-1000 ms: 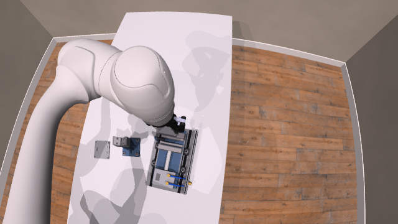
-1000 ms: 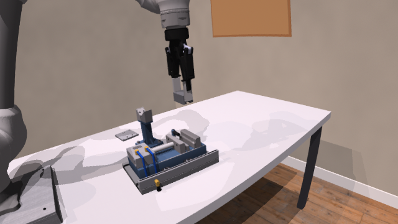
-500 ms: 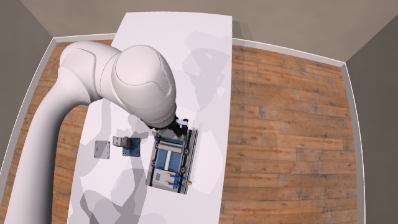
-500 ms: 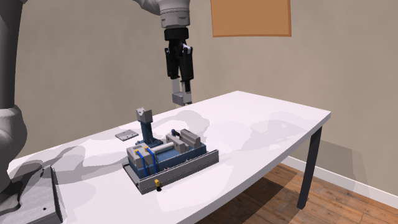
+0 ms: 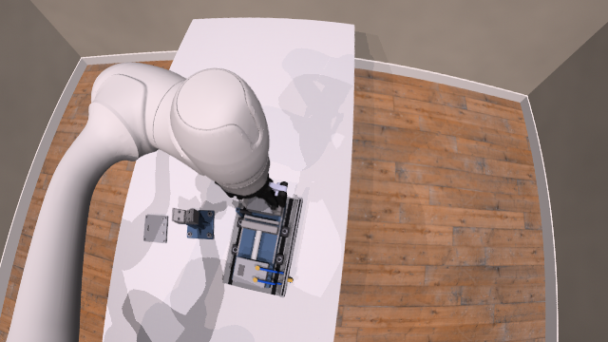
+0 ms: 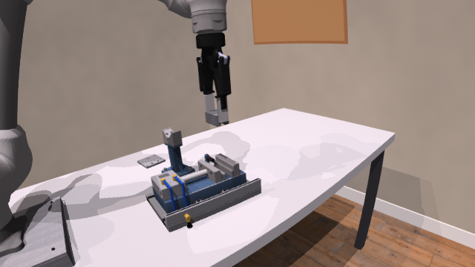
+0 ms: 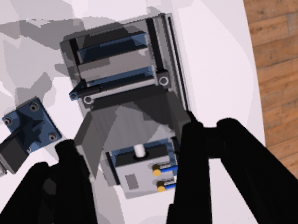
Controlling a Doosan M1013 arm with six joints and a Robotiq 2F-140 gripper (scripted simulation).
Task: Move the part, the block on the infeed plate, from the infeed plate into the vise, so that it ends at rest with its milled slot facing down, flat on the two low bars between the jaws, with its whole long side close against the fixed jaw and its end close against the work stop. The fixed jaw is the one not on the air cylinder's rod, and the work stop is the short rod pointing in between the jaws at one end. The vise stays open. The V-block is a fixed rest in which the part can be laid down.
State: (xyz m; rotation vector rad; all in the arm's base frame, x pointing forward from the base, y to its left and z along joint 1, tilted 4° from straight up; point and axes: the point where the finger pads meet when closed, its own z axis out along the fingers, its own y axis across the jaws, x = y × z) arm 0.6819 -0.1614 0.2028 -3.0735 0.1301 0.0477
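The part is 3 cm below my hand. From my hand the other things lie so: fixed jaw (18 cm below, 3 cm ahead, 2 cm to the left); then moving jaw (18 cm below, 3 cm behind, 2 cm to the left); then cylinder rod (18 cm below, 8 cm behind, 3 cm to the left).
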